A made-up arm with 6 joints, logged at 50 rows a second.
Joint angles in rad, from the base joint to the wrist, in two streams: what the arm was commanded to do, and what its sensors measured. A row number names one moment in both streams.
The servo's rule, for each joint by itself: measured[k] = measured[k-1] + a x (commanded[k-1-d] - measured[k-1]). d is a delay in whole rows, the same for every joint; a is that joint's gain. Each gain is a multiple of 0.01, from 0.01 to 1. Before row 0 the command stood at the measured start. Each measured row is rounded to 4 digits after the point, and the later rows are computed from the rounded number. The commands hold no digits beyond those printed.
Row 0, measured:
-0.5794 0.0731 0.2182 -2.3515 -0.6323 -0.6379
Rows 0 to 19, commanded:
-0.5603 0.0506 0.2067 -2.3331 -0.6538 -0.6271
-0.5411 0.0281 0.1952 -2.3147 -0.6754 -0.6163
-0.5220 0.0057 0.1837 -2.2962 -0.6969 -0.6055
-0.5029 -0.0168 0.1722 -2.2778 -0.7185 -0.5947
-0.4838 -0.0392 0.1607 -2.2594 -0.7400 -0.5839
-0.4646 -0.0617 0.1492 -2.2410 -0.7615 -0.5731
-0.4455 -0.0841 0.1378 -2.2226 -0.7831 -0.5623
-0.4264 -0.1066 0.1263 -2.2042 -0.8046 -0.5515
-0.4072 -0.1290 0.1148 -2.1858 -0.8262 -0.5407
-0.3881 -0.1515 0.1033 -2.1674 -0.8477 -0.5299
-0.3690 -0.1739 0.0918 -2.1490 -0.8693 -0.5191
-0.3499 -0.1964 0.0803 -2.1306 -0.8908 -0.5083
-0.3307 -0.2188 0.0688 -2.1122 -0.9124 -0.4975
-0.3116 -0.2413 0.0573 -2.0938 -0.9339 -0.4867
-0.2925 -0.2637 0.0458 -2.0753 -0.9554 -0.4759
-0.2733 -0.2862 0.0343 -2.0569 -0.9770 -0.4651
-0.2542 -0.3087 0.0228 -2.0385 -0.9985 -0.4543
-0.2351 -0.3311 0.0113 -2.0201 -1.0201 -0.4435
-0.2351 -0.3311 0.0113 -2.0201 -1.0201 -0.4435
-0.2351 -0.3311 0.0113 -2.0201 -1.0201 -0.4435
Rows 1 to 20, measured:
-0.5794 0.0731 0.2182 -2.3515 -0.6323 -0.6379
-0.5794 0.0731 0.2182 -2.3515 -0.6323 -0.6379
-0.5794 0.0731 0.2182 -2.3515 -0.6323 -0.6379
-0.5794 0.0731 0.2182 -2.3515 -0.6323 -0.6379
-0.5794 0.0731 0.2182 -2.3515 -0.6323 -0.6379
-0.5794 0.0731 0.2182 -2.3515 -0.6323 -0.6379
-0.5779 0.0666 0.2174 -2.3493 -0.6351 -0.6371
-0.5750 0.0554 0.2158 -2.3451 -0.6403 -0.6356
-0.5708 0.0410 0.2136 -2.3392 -0.6477 -0.6335
-0.5654 0.0242 0.2107 -2.3318 -0.6569 -0.6308
-0.5589 0.0058 0.2072 -2.3231 -0.6677 -0.6275
-0.5514 -0.0138 0.2031 -2.3132 -0.6799 -0.6237
-0.5429 -0.0342 0.1985 -2.3023 -0.6933 -0.6194
-0.5336 -0.0552 0.1934 -2.2905 -0.7078 -0.6146
-0.5235 -0.0766 0.1879 -2.2779 -0.7232 -0.6094
-0.5127 -0.0983 0.1820 -2.2646 -0.7394 -0.6038
-0.5012 -0.1202 0.1757 -2.2507 -0.7563 -0.5979
-0.4891 -0.1423 0.1690 -2.2363 -0.7738 -0.5916
-0.4764 -0.1645 0.1620 -2.2214 -0.7918 -0.5850
-0.4632 -0.1868 0.1547 -2.2061 -0.8103 -0.5781
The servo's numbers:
d 6
a 0.08 0.29 0.07 0.12 0.13 0.07

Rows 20 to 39, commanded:
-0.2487 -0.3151 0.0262 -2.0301 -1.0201 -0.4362
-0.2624 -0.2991 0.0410 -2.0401 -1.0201 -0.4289
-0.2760 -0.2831 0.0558 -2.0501 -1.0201 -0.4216
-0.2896 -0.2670 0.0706 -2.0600 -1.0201 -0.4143
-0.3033 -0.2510 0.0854 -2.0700 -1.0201 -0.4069
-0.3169 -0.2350 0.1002 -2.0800 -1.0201 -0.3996
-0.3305 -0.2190 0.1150 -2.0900 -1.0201 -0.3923
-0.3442 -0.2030 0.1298 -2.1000 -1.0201 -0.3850
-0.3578 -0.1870 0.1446 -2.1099 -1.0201 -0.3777
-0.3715 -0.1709 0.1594 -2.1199 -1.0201 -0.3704
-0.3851 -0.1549 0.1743 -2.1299 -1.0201 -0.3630
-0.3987 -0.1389 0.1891 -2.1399 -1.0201 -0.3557
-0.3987 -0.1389 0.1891 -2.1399 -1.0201 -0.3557
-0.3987 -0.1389 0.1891 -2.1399 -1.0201 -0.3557
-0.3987 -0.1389 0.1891 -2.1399 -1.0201 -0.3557
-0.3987 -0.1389 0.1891 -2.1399 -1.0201 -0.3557
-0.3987 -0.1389 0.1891 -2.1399 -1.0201 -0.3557
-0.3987 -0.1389 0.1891 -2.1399 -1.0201 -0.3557
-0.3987 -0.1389 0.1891 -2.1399 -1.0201 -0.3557
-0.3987 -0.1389 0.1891 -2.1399 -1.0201 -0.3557
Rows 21 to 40, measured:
-0.4495 -0.2091 0.1471 -2.1904 -0.8292 -0.5709
-0.4354 -0.2315 0.1392 -2.1744 -0.8484 -0.5635
-0.4209 -0.2539 0.1311 -2.1581 -0.8679 -0.5559
-0.4060 -0.2763 0.1227 -2.1415 -0.8877 -0.5480
-0.3923 -0.2922 0.1149 -2.1269 -0.9049 -0.5407
-0.3797 -0.3035 0.1076 -2.1141 -0.9199 -0.5339
-0.3692 -0.3069 0.1019 -2.1040 -0.9329 -0.5271
-0.3607 -0.3046 0.0976 -2.0963 -0.9442 -0.5202
-0.3539 -0.2984 0.0947 -2.0908 -0.9541 -0.5133
-0.3488 -0.2893 0.0930 -2.0871 -0.9627 -0.5064
-0.3452 -0.2782 0.0925 -2.0850 -0.9702 -0.4994
-0.3429 -0.2657 0.0930 -2.0844 -0.9767 -0.4924
-0.3419 -0.2522 0.0945 -2.0851 -0.9823 -0.4854
-0.3421 -0.2379 0.0970 -2.0869 -0.9872 -0.4784
-0.3434 -0.2231 0.1003 -2.0897 -0.9915 -0.4714
-0.3456 -0.2080 0.1044 -2.0933 -0.9952 -0.4643
-0.3488 -0.1926 0.1093 -2.0977 -0.9984 -0.4572
-0.3528 -0.1770 0.1149 -2.1028 -1.0012 -0.4501
-0.3565 -0.1660 0.1201 -2.1073 -1.0037 -0.4435
-0.3599 -0.1581 0.1249 -2.1112 -1.0058 -0.4374

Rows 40 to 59, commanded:
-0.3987 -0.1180 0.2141 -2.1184 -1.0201 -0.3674
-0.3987 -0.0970 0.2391 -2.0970 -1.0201 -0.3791
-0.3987 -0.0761 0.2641 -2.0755 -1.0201 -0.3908
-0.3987 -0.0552 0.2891 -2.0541 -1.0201 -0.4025
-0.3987 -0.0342 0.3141 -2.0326 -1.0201 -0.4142
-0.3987 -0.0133 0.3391 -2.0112 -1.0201 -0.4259
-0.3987 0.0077 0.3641 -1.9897 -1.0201 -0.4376
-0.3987 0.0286 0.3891 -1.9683 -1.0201 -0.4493
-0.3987 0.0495 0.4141 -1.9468 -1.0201 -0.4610
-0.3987 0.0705 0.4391 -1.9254 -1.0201 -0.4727
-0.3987 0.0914 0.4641 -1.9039 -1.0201 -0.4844
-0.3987 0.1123 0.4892 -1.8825 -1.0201 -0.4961
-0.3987 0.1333 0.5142 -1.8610 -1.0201 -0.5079
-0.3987 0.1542 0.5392 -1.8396 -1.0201 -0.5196
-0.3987 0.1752 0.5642 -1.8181 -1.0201 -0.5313
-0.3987 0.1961 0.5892 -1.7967 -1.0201 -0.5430
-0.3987 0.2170 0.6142 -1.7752 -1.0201 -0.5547
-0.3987 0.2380 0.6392 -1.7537 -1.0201 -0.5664
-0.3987 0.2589 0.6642 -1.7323 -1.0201 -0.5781
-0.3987 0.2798 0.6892 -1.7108 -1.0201 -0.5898
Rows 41 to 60, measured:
-0.3630 -0.1525 0.1294 -2.1146 -1.0077 -0.4317
-0.3659 -0.1486 0.1336 -2.1176 -1.0093 -0.4264
-0.3685 -0.1458 0.1375 -2.1203 -1.0107 -0.4215
-0.3709 -0.1438 0.1411 -2.1227 -1.0119 -0.4169
-0.3731 -0.1424 0.1445 -2.1248 -1.0130 -0.4126
-0.3751 -0.1414 0.1476 -2.1266 -1.0139 -0.4086
-0.3770 -0.1346 0.1523 -2.1256 -1.0147 -0.4057
-0.3787 -0.1237 0.1584 -2.1222 -1.0154 -0.4038
-0.3803 -0.1099 0.1658 -2.1166 -1.0160 -0.4029
-0.3818 -0.0940 0.1744 -2.1091 -1.0165 -0.4029
-0.3832 -0.0767 0.1842 -2.0999 -1.0170 -0.4037
-0.3844 -0.0583 0.1950 -2.0893 -1.0174 -0.4053
-0.3855 -0.0392 0.2068 -2.0773 -1.0178 -0.4076
-0.3866 -0.0195 0.2196 -2.0642 -1.0181 -0.4105
-0.3876 0.0005 0.2332 -2.0501 -1.0184 -0.4140
-0.3885 0.0208 0.2476 -2.0351 -1.0186 -0.4181
-0.3893 0.0413 0.2628 -2.0194 -1.0188 -0.4227
-0.3901 0.0619 0.2786 -2.0030 -1.0190 -0.4278
-0.3908 0.0826 0.2951 -1.9860 -1.0191 -0.4334
-0.3914 0.1034 0.3122 -1.9684 -1.0192 -0.4394

